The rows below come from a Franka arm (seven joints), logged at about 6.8 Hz.
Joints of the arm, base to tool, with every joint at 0 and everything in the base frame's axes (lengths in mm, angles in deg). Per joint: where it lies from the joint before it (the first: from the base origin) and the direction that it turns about. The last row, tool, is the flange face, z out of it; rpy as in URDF.
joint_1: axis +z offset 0 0 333
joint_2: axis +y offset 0 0 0
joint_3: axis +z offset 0 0 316
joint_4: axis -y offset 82.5 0 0
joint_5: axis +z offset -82.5 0 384
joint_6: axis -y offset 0 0 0
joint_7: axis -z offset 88 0 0
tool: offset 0 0 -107 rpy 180 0 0
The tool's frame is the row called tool.
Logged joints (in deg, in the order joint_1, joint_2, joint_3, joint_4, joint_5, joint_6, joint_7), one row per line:
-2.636, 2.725, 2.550, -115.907, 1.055, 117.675, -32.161
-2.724, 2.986, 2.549, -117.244, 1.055, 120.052, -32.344
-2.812, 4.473, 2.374, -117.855, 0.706, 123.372, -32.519
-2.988, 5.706, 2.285, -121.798, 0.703, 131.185, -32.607
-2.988, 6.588, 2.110, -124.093, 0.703, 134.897, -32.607
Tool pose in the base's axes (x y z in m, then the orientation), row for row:
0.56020, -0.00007, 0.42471, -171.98, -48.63, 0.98
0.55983, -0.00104, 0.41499, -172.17, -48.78, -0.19
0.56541, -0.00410, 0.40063, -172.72, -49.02, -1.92
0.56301, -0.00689, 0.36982, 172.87, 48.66, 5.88
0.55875, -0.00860, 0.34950, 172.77, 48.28, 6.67
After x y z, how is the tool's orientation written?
As a rotation vector, in degrees.
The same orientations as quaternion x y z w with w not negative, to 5 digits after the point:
-0.96220, -0.27208, 0.00548, 0.01112
-0.96209, -0.27258, -0.00106, 0.00919
-0.96194, -0.27301, -0.01069, 0.00391
0.96207, 0.27081, 0.03272, 0.00276
0.96243, 0.26895, 0.03716, 0.00425

